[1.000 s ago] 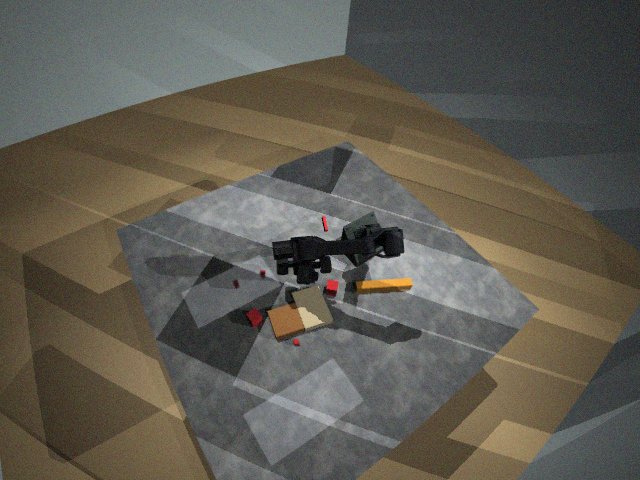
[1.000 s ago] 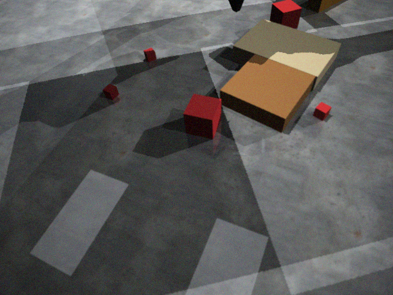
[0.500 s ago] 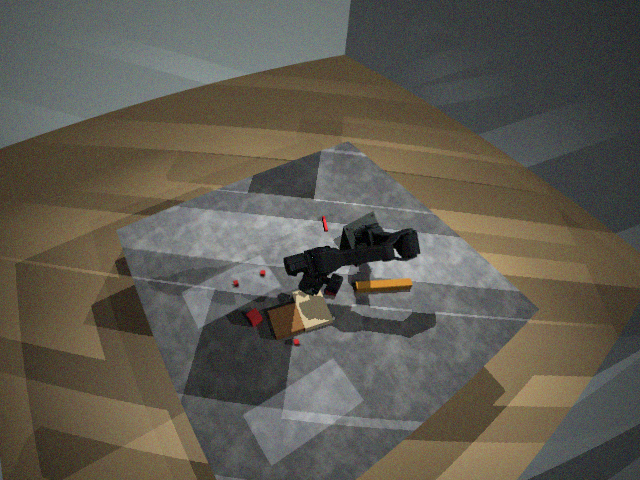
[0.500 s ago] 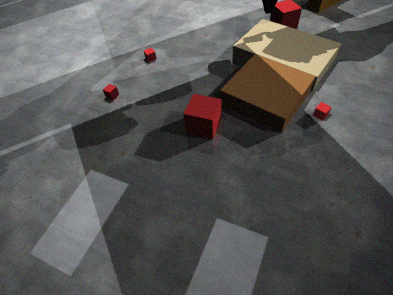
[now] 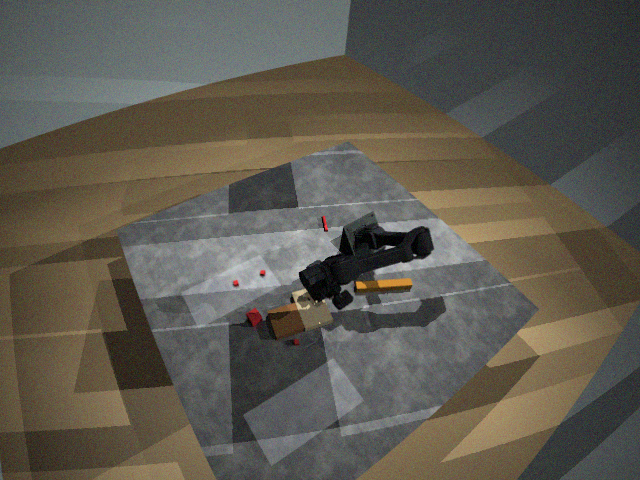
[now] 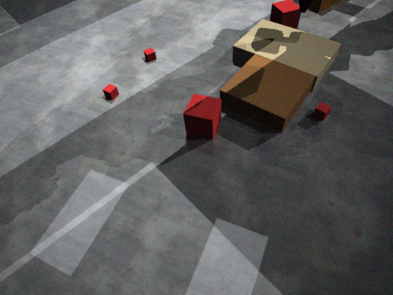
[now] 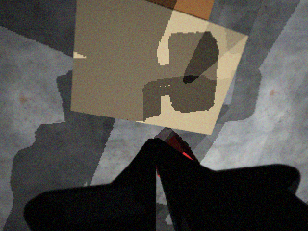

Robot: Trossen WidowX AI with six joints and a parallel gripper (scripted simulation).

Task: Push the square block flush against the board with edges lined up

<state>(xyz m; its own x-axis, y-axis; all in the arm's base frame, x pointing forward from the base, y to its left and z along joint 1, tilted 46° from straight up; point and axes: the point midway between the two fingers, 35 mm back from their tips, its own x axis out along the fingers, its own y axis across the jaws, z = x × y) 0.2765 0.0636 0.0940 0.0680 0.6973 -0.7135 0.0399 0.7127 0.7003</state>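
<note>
Right now my gripper tip is 5 cm short of the cream rectangular board, 5 cm above it and 1 cm to the left of it. From my gripper tip the other things lie so: red stick (30 cm to the right, 25 cm behind, 5 cm below); long orange bar (22 cm behind, 8 cm to the left, 4 cm below); brown square block (16 cm ahead, 5 cm below, 3 cm to the right).
</note>
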